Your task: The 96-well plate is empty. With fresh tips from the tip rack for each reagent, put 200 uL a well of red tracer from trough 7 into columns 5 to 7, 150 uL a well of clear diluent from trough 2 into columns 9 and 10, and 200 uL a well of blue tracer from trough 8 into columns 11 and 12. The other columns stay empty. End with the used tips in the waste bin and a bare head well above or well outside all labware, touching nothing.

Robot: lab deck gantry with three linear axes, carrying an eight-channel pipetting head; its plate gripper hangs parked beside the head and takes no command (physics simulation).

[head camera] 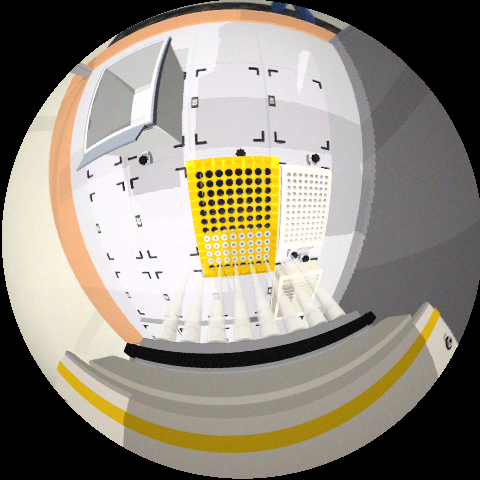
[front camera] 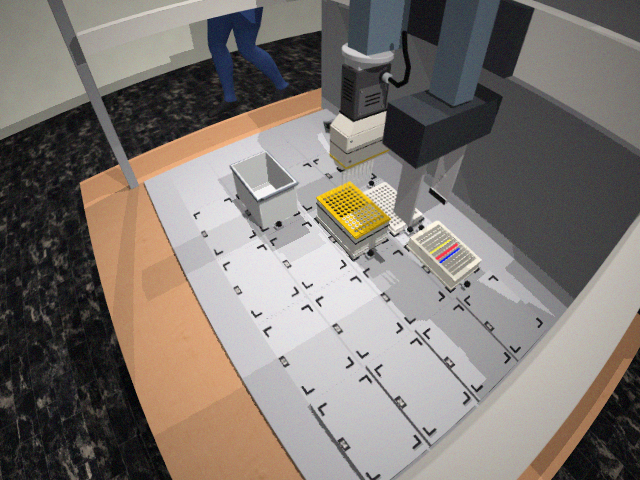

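The eight-channel pipetting head carries eight long pale tips, raised over the deck; no coloured liquid shows in them. The yellow tip rack has several rows of white tips between dark empty holes. The white 96-well plate lies beside it; no colour shows in its wells. The trough block shows yellow, red and blue strips. The waste bin stands left of the rack. The parked gripper is open, its paddles apart, hiding part of the plate.
The gripper's dark block hangs beside the head. Small black knobs stand beside the labware. A tall grey wall bounds the deck on the right. An orange border runs along its left.
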